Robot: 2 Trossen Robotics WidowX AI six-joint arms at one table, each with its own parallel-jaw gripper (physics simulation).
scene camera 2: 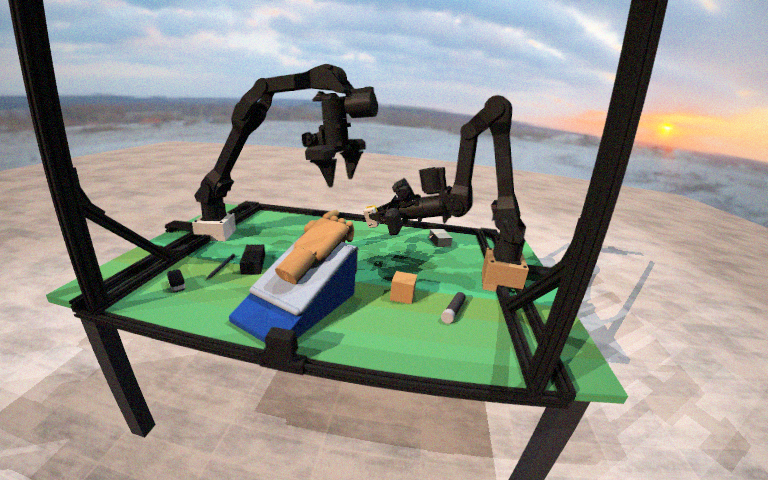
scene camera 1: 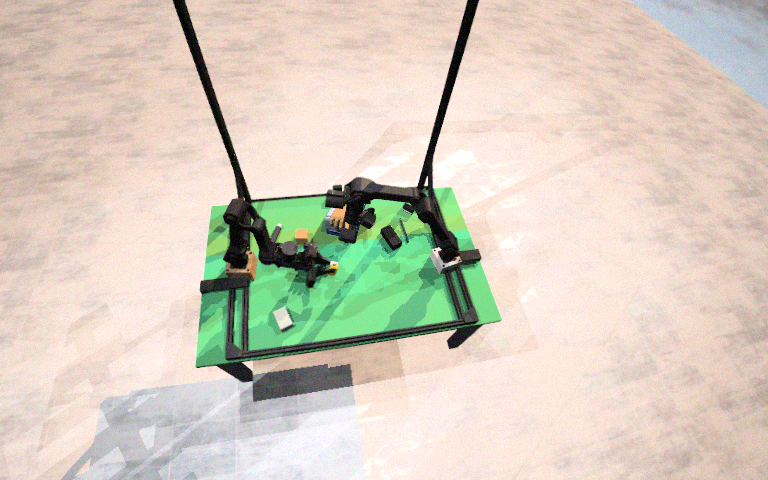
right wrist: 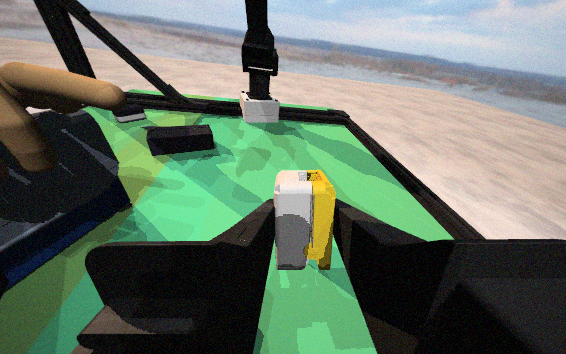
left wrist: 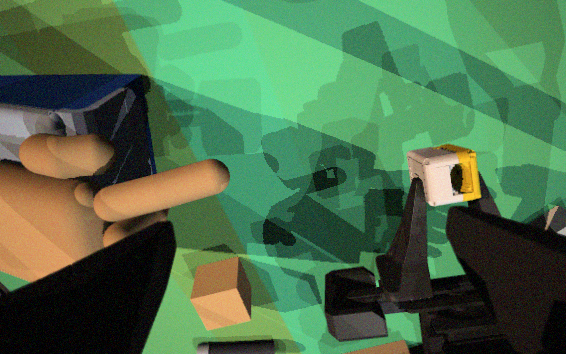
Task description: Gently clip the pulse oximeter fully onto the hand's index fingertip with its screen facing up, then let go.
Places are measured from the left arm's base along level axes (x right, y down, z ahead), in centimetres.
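Pixels of known places: left gripper, fingertip midpoint: (scene camera 2: 340, 182) (left wrist: 311, 227); right gripper, fingertip midpoint: (scene camera 2: 370, 213) (scene camera 1: 333, 267) (right wrist: 302, 205) (left wrist: 444, 173); left arm's base at its link origin: (scene camera 2: 213, 217) (scene camera 1: 447, 255) (right wrist: 258, 96); right arm's base at its link origin: (scene camera 2: 506, 257) (scene camera 1: 239, 261).
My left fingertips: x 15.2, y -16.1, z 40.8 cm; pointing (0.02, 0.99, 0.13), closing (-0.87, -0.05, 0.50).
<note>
For each thing: its top centre in the pictures, then the offset to it from my left fingertips. "spot": a spot on its surface instead.
- white-and-yellow pulse oximeter at its top centre: (right wrist: 314, 174) (left wrist: 468, 197) (scene camera 2: 372, 205) (scene camera 1: 332, 264) dx -7.0, dy +7.6, dz +8.9 cm
- blue wedge at a spot on its surface: (scene camera 2: 334, 288) spot: dx +23.2, dy +16.6, dz +0.2 cm
- orange cube at its top centre: (left wrist: 221, 310) (scene camera 2: 404, 277) (scene camera 1: 301, 233) dx +17.2, dy +17.0, dz +15.6 cm
- dark cylinder at its top centre: (scene camera 2: 455, 301) (scene camera 1: 275, 232) dx +23.2, dy +19.3, dz +26.3 cm
- black box at its top centre: (right wrist: 180, 130) (scene camera 2: 252, 252) (scene camera 1: 391, 235) dx +4.0, dy +18.5, dz -22.5 cm
- pen at its top centre: (scene camera 2: 220, 264) dx +6.7, dy +21.0, dz -30.6 cm
- small black-and-white object at its top centre: (scene camera 2: 174, 274) (right wrist: 126, 106) (scene camera 1: 409, 206) dx +16.8, dy +18.8, dz -37.6 cm
- white box at its top centre: (scene camera 2: 441, 233) (scene camera 1: 282, 317) dx -16.8, dy +19.0, dz +32.8 cm
The white-and-yellow pulse oximeter (scene camera 1: 334, 267) (scene camera 2: 370, 216) (left wrist: 442, 175) (right wrist: 304, 220) is between the fingers of my right gripper (scene camera 2: 374, 217) (left wrist: 444, 173) (right wrist: 302, 205), shut on it. It is held above the table, apart from the hand (scene camera 2: 322, 240) (left wrist: 45, 220). The yellow half faces right in both wrist views; its screen does not show. The tan hand lies on a blue wedge (scene camera 2: 334, 288) with a grey pad. Its index finger (left wrist: 165, 190) (right wrist: 65, 85) is extended and bare. My left gripper (scene camera 2: 340, 181) (left wrist: 311, 227) is open and empty, high above the table near the hand.
An orange cube (scene camera 1: 301, 234) (scene camera 2: 403, 287) (left wrist: 220, 295) and a dark cylinder (scene camera 2: 456, 302) lie beside the wedge. A black box (scene camera 1: 390, 237) (scene camera 2: 252, 259) (right wrist: 180, 140), a pen (scene camera 2: 220, 266) and a small black-and-white object (scene camera 2: 176, 280) lie on its other side. A white box (scene camera 1: 282, 318) (scene camera 2: 440, 237) lies farther off.
</note>
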